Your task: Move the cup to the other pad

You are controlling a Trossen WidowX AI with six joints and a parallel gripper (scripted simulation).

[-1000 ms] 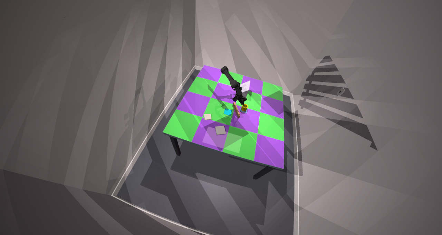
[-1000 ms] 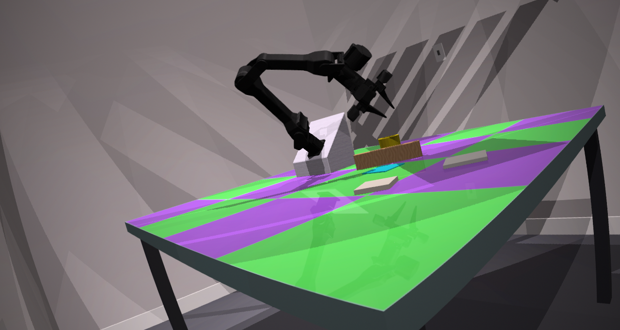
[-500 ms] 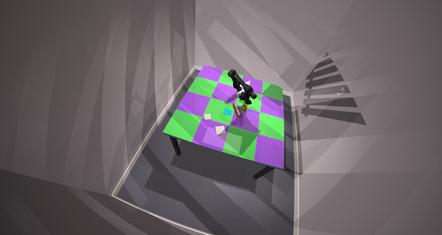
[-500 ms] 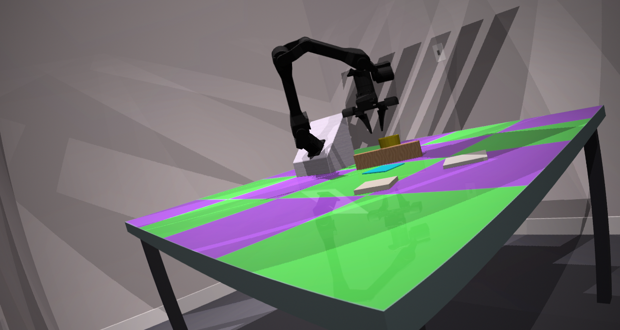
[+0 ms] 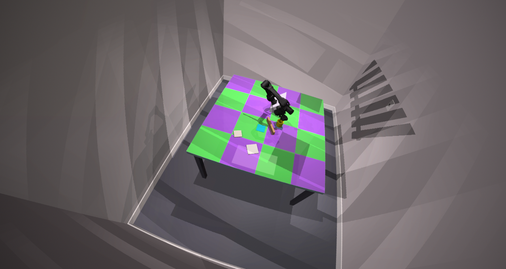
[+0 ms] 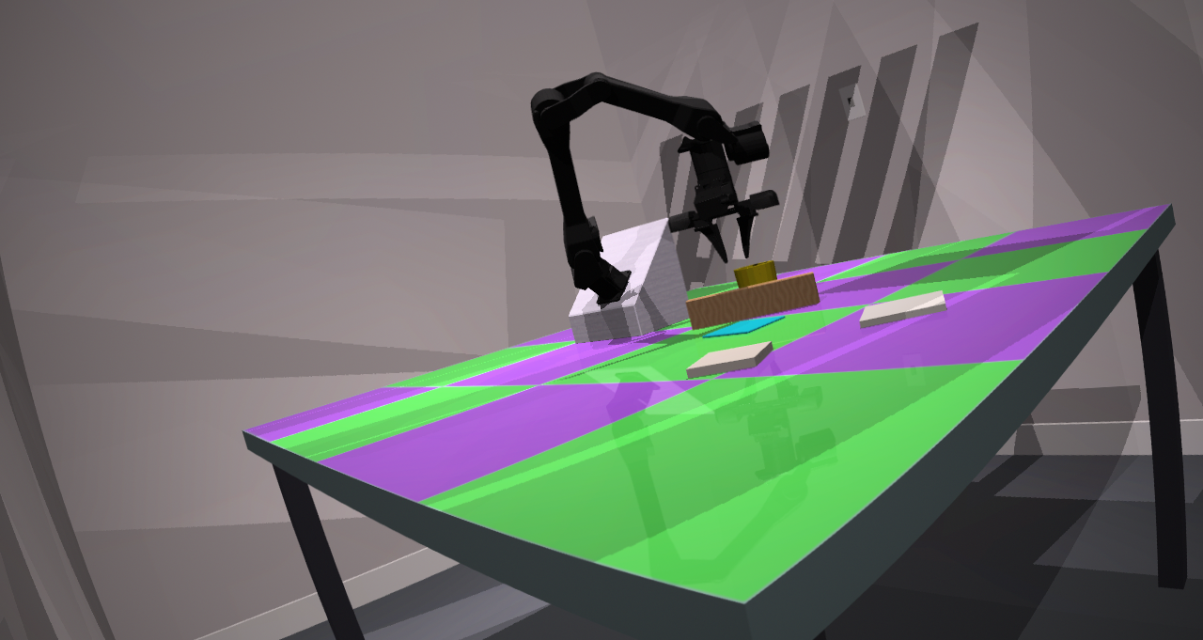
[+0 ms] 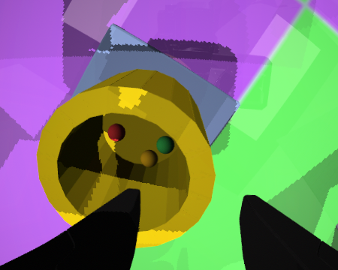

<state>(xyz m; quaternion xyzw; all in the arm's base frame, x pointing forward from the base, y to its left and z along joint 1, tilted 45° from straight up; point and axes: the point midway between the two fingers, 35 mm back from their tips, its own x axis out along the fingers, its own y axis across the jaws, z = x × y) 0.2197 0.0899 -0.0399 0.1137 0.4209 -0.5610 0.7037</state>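
Right now my gripper tip is 3 cm short of the pale blue pad, 2 cm to the right of it and 9 cm above it.
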